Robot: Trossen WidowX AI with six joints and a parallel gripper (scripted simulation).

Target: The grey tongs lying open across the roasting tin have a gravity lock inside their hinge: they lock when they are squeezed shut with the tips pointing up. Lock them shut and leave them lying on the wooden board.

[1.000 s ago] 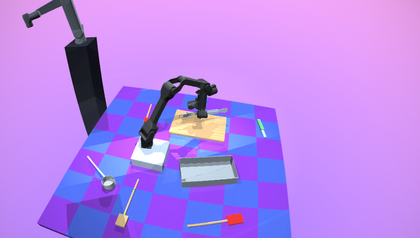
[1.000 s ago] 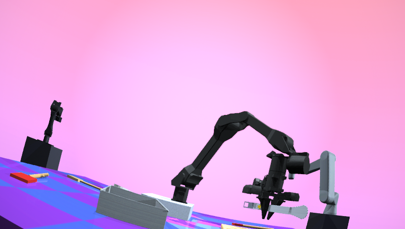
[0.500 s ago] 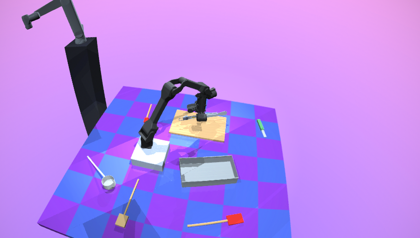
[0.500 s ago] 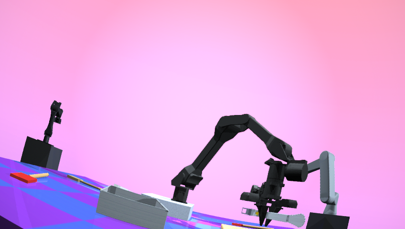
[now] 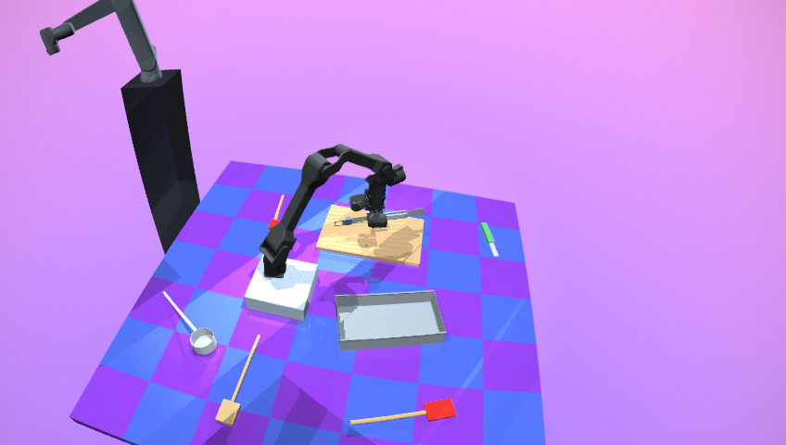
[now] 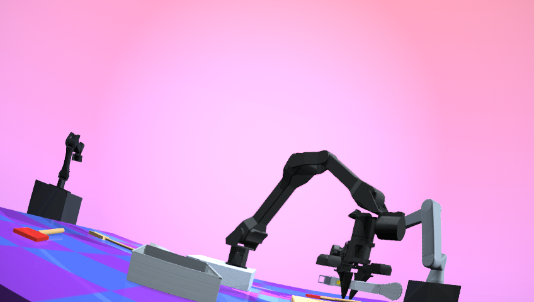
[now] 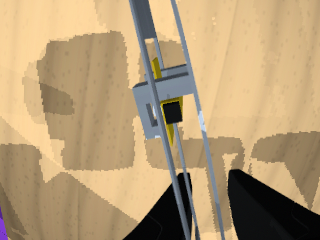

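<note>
Right now the wooden board is 40 mm below my gripper tip. Also, from my gripper tip: red spatula: 100 mm ahead, 710 mm to the right, 40 mm below; then grey roasting tin: 40 mm ahead, 400 mm to the right, 20 mm below; then yellow lock piece: 40 mm behind, 20 mm to the right, 40 mm above.
</note>
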